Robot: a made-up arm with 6 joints.
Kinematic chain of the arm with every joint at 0, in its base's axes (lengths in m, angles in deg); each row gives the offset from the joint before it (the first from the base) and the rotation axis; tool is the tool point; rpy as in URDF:
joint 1: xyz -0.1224 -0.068 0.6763 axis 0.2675 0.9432 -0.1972
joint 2: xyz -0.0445 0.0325 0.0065 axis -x
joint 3: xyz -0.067 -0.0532 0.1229 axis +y
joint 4: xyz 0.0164 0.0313 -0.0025 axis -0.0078 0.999 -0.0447
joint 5: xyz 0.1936 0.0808 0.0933 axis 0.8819 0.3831 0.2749
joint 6: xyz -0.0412 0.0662 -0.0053 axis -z
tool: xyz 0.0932 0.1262 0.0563 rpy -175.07 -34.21 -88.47
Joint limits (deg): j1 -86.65..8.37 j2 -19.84..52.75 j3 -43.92..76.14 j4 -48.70..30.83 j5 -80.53..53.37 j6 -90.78..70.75
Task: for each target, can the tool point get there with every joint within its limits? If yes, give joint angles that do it. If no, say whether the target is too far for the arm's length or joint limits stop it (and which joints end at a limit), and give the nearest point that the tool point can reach.
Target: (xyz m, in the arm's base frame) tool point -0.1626 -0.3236 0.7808
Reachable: no: joint limits stop it (at a limit: joint 1, joint 2, joint 4, joint 6) | nearest point 0.0485 -0.1877 0.6809 | short by 0.270 m
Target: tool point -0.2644 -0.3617 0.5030
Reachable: no: joint limits stop it (at a limit: joint 2, joint 3, joint 4, joint 6) | nearest point -0.2059 -0.1771 0.4890 | short by 0.194 m
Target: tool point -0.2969 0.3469 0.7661
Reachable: yes | joints -21.56 24.07 -16.04 -18.77 2.25 -50.98
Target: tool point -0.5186 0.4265 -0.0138
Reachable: no: too far | nearest point -0.3632 0.2392 0.2534 | short by 0.361 m
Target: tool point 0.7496 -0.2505 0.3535
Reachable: no: too far | nearest point 0.1511 -0.1194 0.5085 | short by 0.632 m
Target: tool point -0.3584 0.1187 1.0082
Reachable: yes | joints -32.38 -12.93 -6.70 4.74 32.62 -56.98
